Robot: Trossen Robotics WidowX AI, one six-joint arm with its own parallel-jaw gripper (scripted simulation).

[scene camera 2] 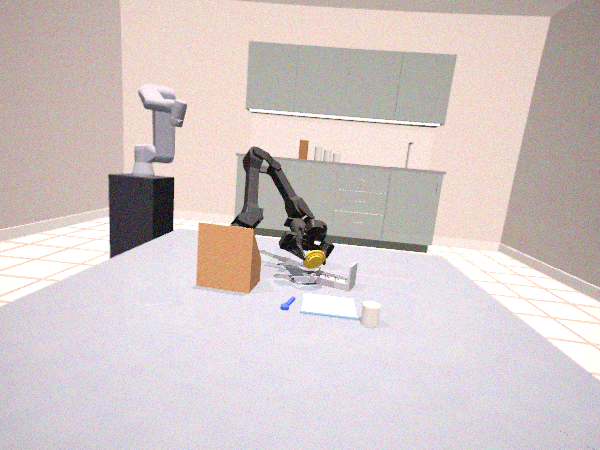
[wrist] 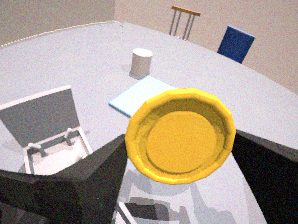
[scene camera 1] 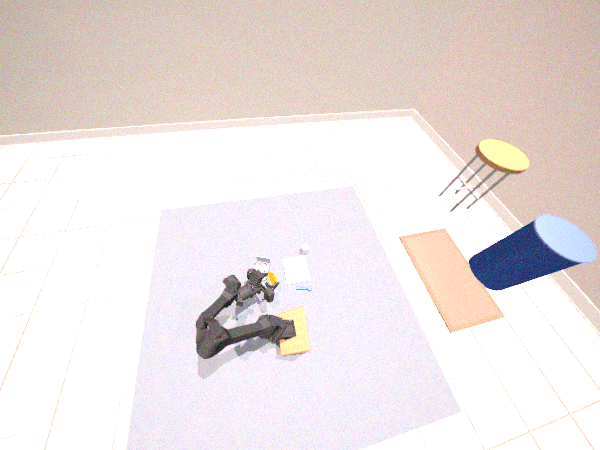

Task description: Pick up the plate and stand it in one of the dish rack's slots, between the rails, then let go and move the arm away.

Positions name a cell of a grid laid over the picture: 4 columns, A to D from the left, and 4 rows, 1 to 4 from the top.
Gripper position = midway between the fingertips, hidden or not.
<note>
My gripper (scene camera 2: C3) carries a yellow plate (wrist: C3). Also in view: a grey dish rack (scene camera 2: C3).
My gripper shows as well in the wrist view (wrist: C3).
</note>
